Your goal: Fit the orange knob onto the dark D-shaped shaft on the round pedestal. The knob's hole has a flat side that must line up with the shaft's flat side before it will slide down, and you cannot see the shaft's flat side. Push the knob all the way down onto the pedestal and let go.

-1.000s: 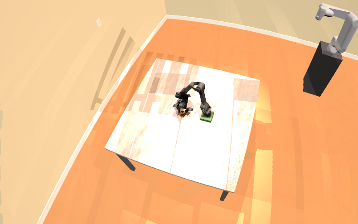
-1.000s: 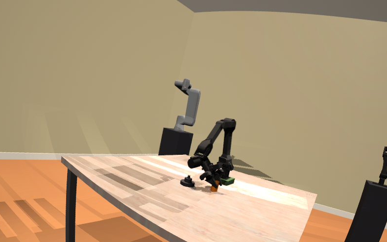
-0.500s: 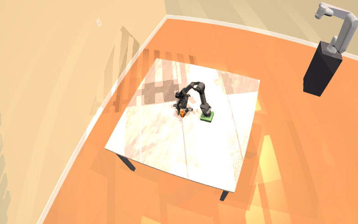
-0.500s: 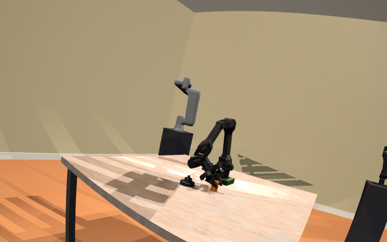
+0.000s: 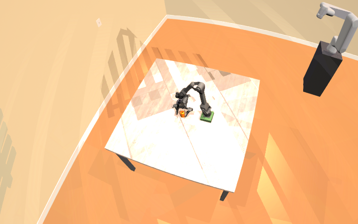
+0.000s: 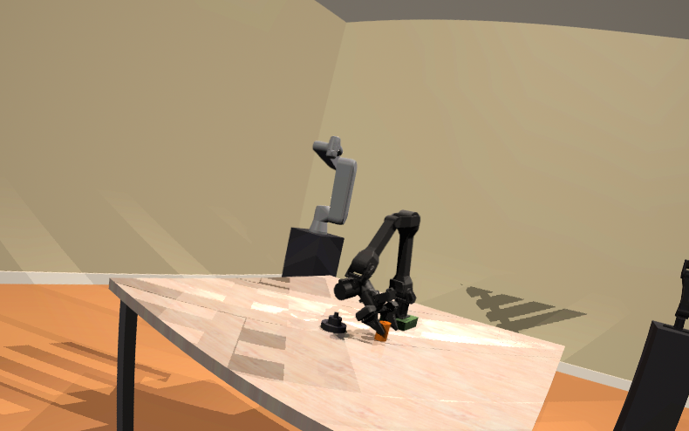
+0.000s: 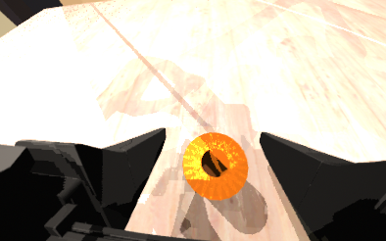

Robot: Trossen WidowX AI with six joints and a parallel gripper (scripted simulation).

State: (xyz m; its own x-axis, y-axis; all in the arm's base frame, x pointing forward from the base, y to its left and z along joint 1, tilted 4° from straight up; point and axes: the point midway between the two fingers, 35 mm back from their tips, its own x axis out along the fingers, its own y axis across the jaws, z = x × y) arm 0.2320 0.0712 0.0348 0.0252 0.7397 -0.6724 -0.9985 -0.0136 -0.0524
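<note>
The orange knob lies 30 mm to the right of my gripper tip and 10 mm below it. The rest, counted from my gripper tip: pedestal: 80 mm ahead, 170 mm to the right, 10 mm below.
</note>
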